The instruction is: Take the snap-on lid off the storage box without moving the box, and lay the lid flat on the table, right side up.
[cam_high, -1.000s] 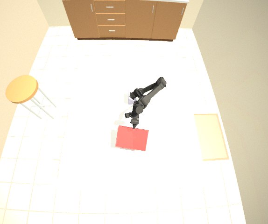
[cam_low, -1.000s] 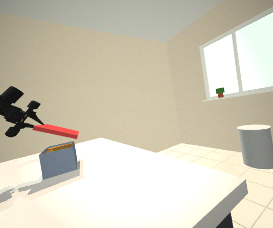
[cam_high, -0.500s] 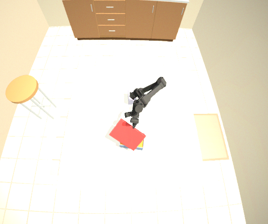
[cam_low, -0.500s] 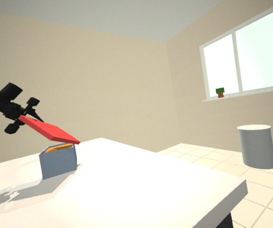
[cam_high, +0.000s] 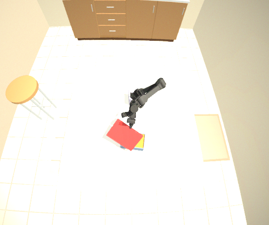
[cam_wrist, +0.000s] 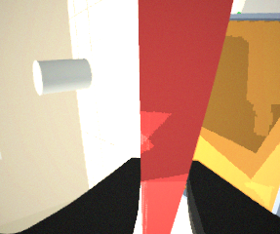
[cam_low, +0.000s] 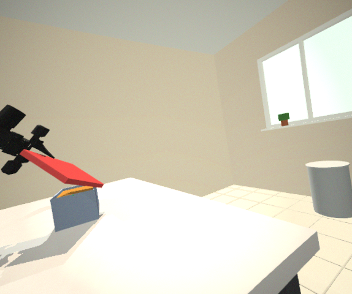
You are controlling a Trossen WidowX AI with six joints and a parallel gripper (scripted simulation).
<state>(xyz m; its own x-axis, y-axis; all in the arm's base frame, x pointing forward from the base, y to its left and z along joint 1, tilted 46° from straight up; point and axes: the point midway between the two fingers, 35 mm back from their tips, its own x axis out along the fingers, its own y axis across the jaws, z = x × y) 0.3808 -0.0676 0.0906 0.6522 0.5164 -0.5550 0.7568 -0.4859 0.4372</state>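
Now: the red lid 5 cm below my gripper tip, 5 cm ahead of it and 4 cm to the right of it. Round my gripper tip: storage box: 18 cm below, 6 cm ahead, 3 cm to the left.
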